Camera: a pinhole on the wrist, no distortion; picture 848 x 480 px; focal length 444.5 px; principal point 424.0 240.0 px. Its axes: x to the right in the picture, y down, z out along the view. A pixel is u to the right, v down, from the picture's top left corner.
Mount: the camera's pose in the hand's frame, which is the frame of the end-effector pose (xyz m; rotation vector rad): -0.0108 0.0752 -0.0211 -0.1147 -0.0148 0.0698
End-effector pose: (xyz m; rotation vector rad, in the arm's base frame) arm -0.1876 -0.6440 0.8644 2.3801 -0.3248 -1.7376
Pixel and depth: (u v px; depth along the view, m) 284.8 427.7 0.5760
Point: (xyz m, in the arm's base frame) -0.7749 -0.9452 1.0053
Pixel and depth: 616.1 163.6 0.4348
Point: -0.5426 -0.7594 0.5952
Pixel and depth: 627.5 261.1 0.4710
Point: -0.5679 -0.8636 0.5965
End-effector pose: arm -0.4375 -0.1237 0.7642 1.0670 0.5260 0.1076
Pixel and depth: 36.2 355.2 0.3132
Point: -0.5384 -0.3612 1.1207
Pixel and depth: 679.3 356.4 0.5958
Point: 0.1410 -0.3117 1.1362
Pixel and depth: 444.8 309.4 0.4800
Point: -0.1998 -0.3841 1.1079
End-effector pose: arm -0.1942 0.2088 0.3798 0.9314 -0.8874 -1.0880
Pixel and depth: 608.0 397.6 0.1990
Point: -0.2809 0.1532 0.6082
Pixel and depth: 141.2 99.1 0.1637
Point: -0.3437 0.3010 0.4493
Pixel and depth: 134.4 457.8 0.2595
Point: -0.3713 0.4004 0.6359
